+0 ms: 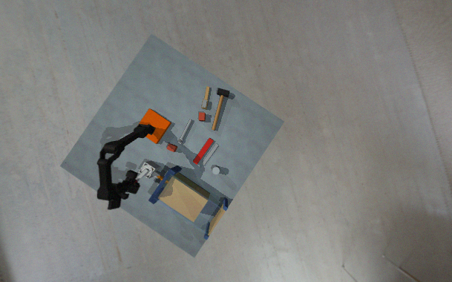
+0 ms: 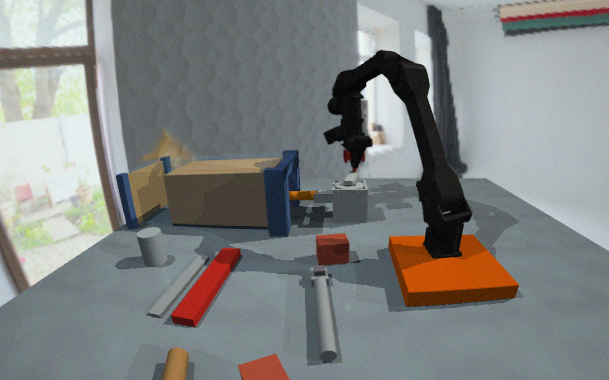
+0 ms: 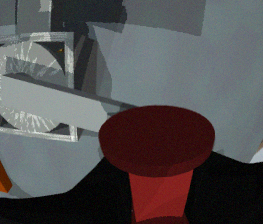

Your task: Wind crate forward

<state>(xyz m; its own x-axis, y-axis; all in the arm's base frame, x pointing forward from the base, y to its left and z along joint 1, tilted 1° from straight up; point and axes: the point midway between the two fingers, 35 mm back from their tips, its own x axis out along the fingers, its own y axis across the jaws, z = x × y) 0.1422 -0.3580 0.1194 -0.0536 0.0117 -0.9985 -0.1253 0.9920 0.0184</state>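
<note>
My gripper tip is now 9 cm to the right of the grey winch, 8 cm above it and 1 cm short of it. Round my gripper tip: grey crank handle 4 cm to the left, 1 cm below, 1 cm ahead; red knob 2 cm above; frame 18 cm ahead, 9 cm to the left.
</note>
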